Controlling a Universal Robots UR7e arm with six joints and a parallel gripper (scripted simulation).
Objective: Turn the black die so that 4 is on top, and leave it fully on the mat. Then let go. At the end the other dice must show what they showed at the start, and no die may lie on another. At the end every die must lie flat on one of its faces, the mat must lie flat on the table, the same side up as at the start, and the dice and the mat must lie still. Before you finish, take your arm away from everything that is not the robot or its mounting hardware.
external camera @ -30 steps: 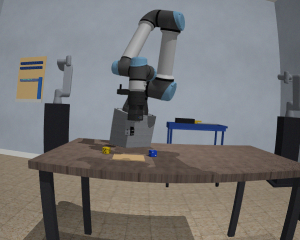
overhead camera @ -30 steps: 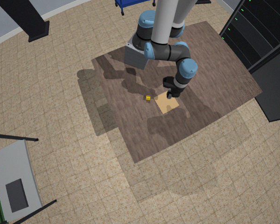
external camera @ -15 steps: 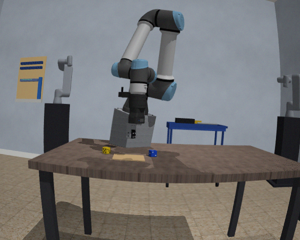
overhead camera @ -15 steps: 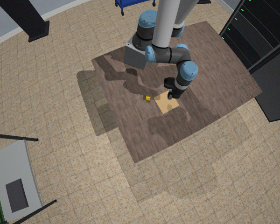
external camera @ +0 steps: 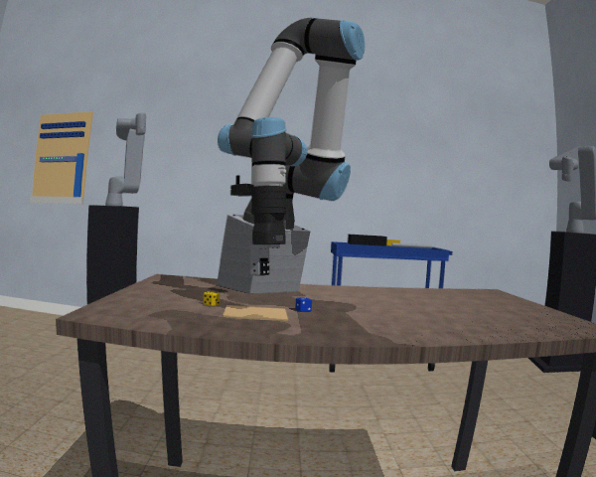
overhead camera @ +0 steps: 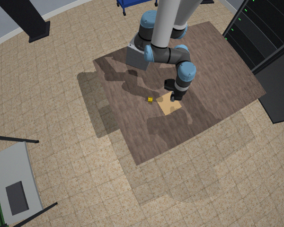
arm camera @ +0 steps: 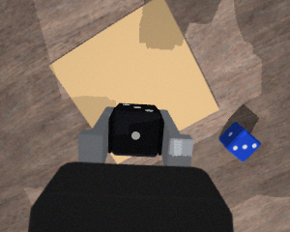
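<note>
Now: hand right at the black die. Round my hand: blue die 10 cm behind, 9 cm to the left, 9 cm below; then tan mat 11 cm below, 1 cm to the right; then yellow die 13 cm to the right, 9 cm below, 6 cm behind.
</note>
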